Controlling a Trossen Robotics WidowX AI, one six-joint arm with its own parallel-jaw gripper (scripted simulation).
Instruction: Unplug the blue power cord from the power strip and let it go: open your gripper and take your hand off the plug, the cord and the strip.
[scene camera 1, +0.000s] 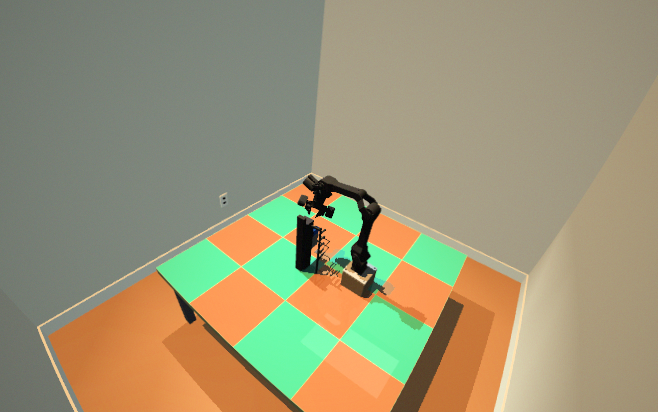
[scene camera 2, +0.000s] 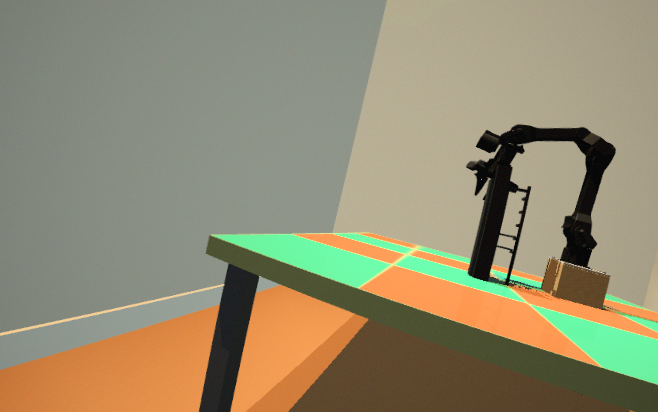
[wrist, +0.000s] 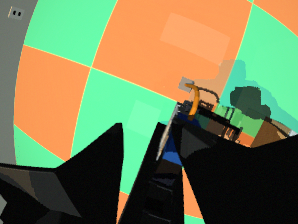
Scene:
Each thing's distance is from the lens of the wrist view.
my gripper (wrist: 147, 126): 0.10 m
blue plug (wrist: 168, 165): 0.17 m

